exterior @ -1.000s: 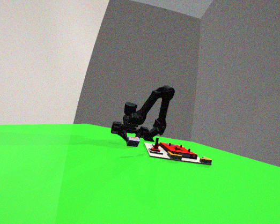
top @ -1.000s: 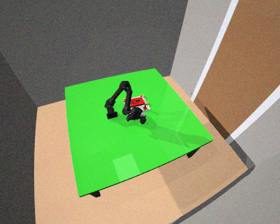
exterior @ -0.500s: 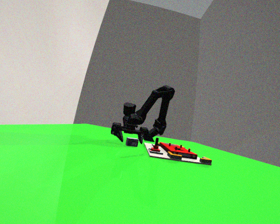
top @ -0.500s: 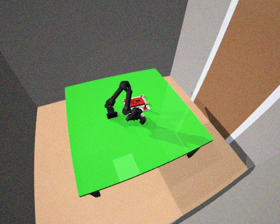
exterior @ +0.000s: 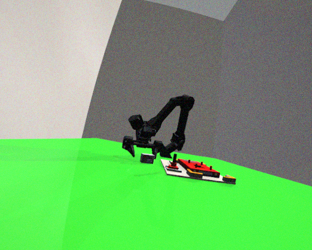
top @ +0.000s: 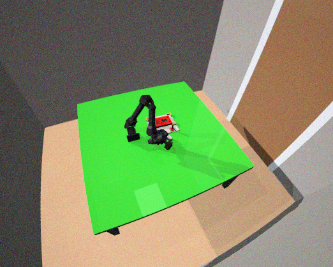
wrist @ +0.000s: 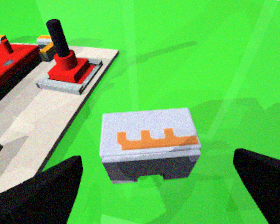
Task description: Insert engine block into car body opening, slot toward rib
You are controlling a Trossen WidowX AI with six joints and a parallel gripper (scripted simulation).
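The engine block lies 1 cm to the left of my gripper tip and 1 cm below it.
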